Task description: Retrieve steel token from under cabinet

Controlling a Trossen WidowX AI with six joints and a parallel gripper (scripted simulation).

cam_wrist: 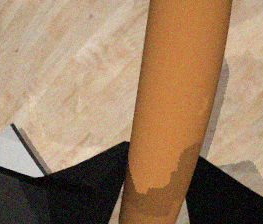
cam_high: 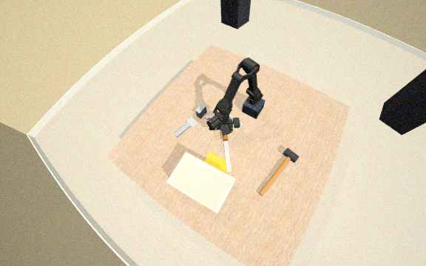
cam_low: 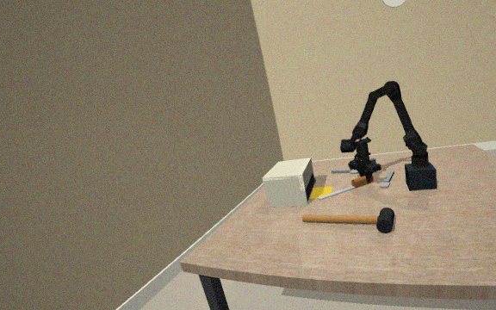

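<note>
Now: the tiny cube 150 mm to the right of my gripper tip. From my gripper tip the other things lie so: grey t-shaped tool 210 mm to the right, 130 mm ahead; grey flat tool 100 mm behind, 20 mm to the right; grey block 200 mm to the right, 30 mm above.
</note>
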